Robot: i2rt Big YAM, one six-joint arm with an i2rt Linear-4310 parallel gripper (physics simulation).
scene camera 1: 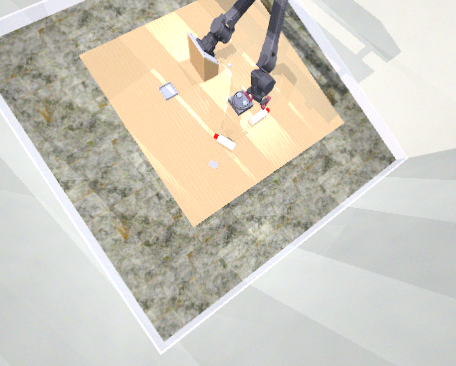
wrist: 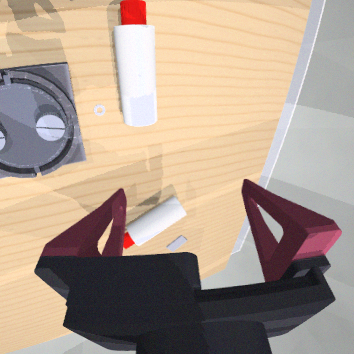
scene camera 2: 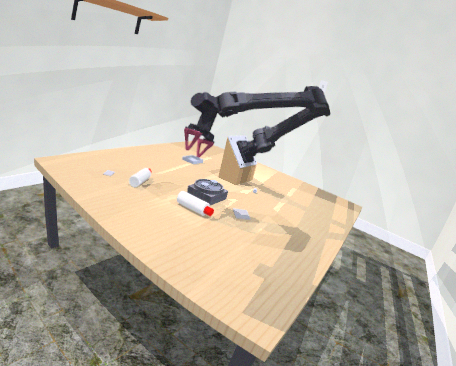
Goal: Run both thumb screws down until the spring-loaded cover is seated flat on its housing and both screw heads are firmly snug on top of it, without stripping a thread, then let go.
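Pixels of known places: gripper, fingertip midpoint: point(scene camera 1: 257, 105) point(wrist: 183, 189) point(scene camera 2: 192, 153); arm's base, link origin: point(scene camera 1: 205, 48) point(scene camera 2: 244, 151).
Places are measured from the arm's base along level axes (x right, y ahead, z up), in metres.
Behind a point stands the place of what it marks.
Observation:
The dark grey square housing point(scene camera 1: 234, 106) {x -0.008, y 0.349, z -0.111 m} point(scene camera 2: 216, 196) {x -0.135, y 0.359, z -0.121 m} point(wrist: 64, 75) {x -0.124, y 0.392, z -0.114 m} stands on the table, cut by the left edge of the wrist view. The round dark cover point(wrist: 22, 112) {x -0.089, y 0.343, z -0.102 m} lies inside its raised ring. One slotted thumb screw head point(wrist: 51, 127) {x -0.073, y 0.371, z -0.089 m} shows whole on the cover; the other screw head point(wrist: 1, 141) {x -0.065, y 0.317, z -0.088 m} shows in part at the left edge. Whether the cover is flat or the heads touch it is too small to tell. My gripper point(scene camera 1: 257, 102) {x -0.060, y 0.467, z 0.045 m} point(scene camera 2: 194, 152) {x -0.060, y 0.467, z 0.045 m} point(wrist: 183, 189) {x -0.060, y 0.467, z 0.045 m} is open and empty, high above the table, off to the side of the housing.
A white bottle with a red cap point(scene camera 1: 259, 117) {x -0.112, y 0.495, z -0.108 m} point(scene camera 2: 193, 203) {x -0.139, y 0.503, z -0.117 m} point(wrist: 136, 75) {x -0.124, y 0.474, z -0.105 m} lies beside the housing. A second such bottle point(scene camera 1: 225, 142) {x 0.176, y 0.524, z -0.107 m} point(scene camera 2: 140, 178) {x 0.126, y 0.552, z -0.115 m} point(wrist: 157, 220) {x 0.147, y 0.517, z -0.112 m} lies farther off, near a small grey piece point(scene camera 1: 213, 164) {x 0.310, y 0.598, z -0.151 m} point(scene camera 2: 108, 173) {x 0.302, y 0.605, z -0.151 m} point(wrist: 177, 243) {x 0.310, y 0.600, z -0.151 m}. The arm's wooden base block point(scene camera 1: 202, 67) {x 0.064, y 0.073, z -0.033 m} point(scene camera 2: 231, 167) {x -0.002, y 0.089, z -0.076 m} stands behind.

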